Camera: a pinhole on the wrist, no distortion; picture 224 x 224 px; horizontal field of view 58.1 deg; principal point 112.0 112.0 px. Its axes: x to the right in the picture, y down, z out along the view. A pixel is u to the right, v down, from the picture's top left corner.
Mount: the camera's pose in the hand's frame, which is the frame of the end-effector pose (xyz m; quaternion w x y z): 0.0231 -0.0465 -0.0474 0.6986 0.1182 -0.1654 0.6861
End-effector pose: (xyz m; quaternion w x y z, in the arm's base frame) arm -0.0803 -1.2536 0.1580 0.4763 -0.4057 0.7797 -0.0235
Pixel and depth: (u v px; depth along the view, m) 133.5 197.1 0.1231
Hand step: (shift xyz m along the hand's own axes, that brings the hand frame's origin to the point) -0.0372 -0.0811 0.0675
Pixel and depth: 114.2 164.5 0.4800
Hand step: -0.1346 -0.2260 0.3873
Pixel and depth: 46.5 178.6 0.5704
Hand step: -0.2049 -0.4347 0.3913
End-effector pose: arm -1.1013 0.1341 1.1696 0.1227 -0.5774 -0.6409 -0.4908
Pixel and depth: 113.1 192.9 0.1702
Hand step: -0.0567 -0.1103 0.1049
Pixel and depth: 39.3 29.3 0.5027
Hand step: 0.1934 -0.4166 0.3552
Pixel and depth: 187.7 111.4 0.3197
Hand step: 0.0025 -0.0615 0.2931
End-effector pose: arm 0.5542 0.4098 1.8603 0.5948 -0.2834 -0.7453 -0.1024
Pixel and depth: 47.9 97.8 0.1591
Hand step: 0.0231 -0.1557 0.0794
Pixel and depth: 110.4 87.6 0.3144
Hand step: 0.0394 -0.1732 0.2424
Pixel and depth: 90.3 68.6 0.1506
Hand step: 0.0450 -0.1214 0.0864
